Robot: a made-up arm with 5 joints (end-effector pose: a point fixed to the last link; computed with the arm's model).
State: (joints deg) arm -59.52 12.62 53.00 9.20 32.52
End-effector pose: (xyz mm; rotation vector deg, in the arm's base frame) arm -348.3 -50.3 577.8 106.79 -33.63 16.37
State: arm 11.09 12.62 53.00 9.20 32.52
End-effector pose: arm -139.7 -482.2 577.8 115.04 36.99 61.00
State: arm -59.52 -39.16 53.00 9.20 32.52
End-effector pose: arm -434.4 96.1 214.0 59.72 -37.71 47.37
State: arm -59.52 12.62 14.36 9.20 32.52
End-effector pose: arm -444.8 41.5 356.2 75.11 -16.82 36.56
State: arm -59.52 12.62 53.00 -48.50 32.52
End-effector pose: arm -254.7 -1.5 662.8 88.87 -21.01 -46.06
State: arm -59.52 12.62 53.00 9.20 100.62
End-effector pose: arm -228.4 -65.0 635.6 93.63 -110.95 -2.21
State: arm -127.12 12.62 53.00 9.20 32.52
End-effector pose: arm -31.4 285.6 577.8 70.81 -88.32 -28.25
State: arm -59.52 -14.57 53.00 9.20 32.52
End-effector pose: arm -414.7 62.6 405.9 82.75 -36.52 33.84
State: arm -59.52 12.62 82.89 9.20 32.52
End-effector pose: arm -285.9 -214.2 677.0 129.06 -46.87 -3.08
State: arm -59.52 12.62 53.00 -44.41 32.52
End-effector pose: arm -264.1 -3.4 660.0 90.72 -22.05 -41.88
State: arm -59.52 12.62 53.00 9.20 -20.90
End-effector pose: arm -421.4 -128.5 587.8 96.71 26.21 26.35
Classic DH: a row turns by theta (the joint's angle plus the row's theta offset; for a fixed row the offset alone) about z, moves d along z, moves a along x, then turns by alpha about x. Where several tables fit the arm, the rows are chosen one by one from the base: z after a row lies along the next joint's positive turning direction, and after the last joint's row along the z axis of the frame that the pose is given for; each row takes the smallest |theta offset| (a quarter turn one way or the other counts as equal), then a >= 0, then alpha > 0; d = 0 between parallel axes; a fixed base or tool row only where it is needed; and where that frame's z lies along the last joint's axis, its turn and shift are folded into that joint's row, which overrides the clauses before.
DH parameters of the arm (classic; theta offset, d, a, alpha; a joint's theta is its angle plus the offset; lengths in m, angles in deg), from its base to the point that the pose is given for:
base (fixed): -62.86 0 0.1337 0
joint 1: 62.86 0.221 0.023 -90
joint 2: -57.78 -0.3001 0.0319 -29.21
joint 3: 61.18 -0.1321 -0.3611 105.08
joint 4: -64.69 0.0037 0.084 -90
joint 5: -3.25 -0.0026 0.0833 47.59
tool (fixed): 178.38 -0.1163 0 0

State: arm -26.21 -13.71 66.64 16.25 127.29
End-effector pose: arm -286.6 -234.4 616.8 123.61 -122.59 17.32
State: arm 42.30 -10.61 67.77 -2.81 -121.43
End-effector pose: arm 210.0 -562.2 675.5 -76.25 125.08 70.26
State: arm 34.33 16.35 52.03 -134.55 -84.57
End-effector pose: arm 152.0 -203.2 720.8 13.38 120.28 -96.24
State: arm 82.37 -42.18 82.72 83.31 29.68
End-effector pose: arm 336.6 -420.2 315.1 -45.15 -40.16 -74.70
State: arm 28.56 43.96 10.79 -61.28 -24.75
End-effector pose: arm -75.0 -489.1 706.1 21.77 95.01 16.51
